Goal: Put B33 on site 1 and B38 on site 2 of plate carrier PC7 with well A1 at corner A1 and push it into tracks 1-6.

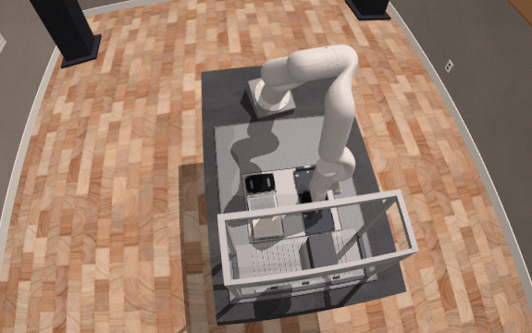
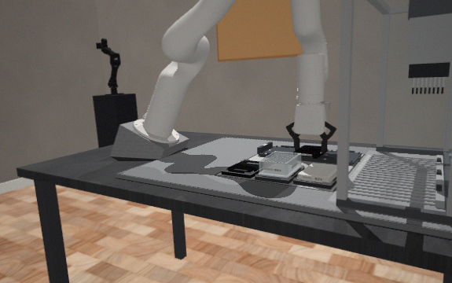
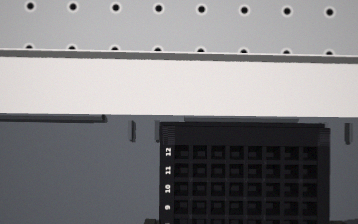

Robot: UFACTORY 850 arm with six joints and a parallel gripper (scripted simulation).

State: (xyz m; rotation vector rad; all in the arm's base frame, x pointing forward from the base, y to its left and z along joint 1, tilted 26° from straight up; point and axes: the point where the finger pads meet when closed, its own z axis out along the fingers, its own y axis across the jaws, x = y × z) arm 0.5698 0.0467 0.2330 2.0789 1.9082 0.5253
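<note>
Now: the black 96-well plate B38 1 cm below my hand. From my hand the other things lie so: nest S1: 23 cm to the right, 14 cm behind, 2 cm below; then dark carrier PC7: 1 cm below, 1 cm behind; then nest S3: 24 cm to the right, 8 cm ahead, 2 cm below.
</note>
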